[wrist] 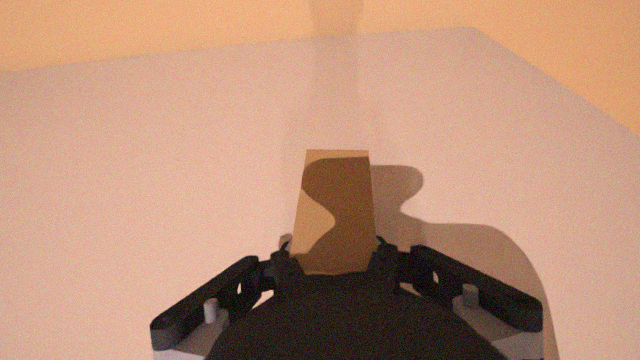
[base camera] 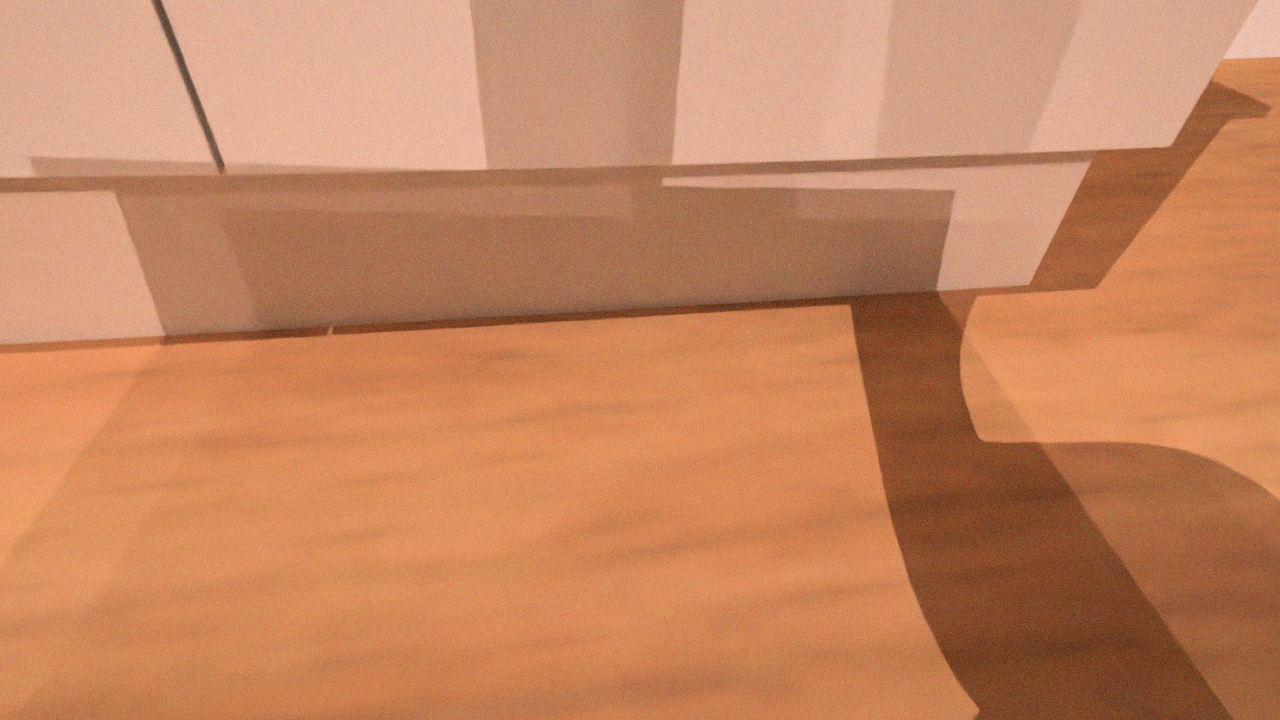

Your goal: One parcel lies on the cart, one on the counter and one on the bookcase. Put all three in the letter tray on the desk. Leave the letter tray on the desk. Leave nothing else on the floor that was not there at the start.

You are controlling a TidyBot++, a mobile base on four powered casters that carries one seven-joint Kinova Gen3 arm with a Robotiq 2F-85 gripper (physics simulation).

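Frame: origin at the arm's base, x ahead, y left, z up, level; millimetres.
Seen in the pictures: gripper, fingertip midpoint: (wrist: 332, 243).
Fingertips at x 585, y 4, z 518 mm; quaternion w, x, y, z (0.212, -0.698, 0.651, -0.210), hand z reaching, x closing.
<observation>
Offsets run from my fingertips to a thing's middle. "pt": to the spot under its first point. Level surfaces: height alone.
A brown box-shaped parcel {dx +15, dy -2, dz +26 mm} (wrist: 340, 200) lies on the pale top of the counter (wrist: 150, 150) (base camera: 340, 89), with a dark shadow over much of its upper face. My gripper (wrist: 332, 243) is shut on this parcel near its close end, one finger against each long side. The far end of the parcel sticks out beyond the fingers. The near end is hidden by the gripper body. The letter tray, the desk, the cart, the bookcase and the other parcels do not show in these views.
In the base view the counter's white front and its recessed base {pt dx -17, dy +19, dz -862 mm} (base camera: 537, 259) stand across the wooden floor {dz -914 mm} (base camera: 447, 501). Its right end shows near the upper right. In the wrist view the counter top's far edge and right corner show. Shadows fall on the floor and counter.
</observation>
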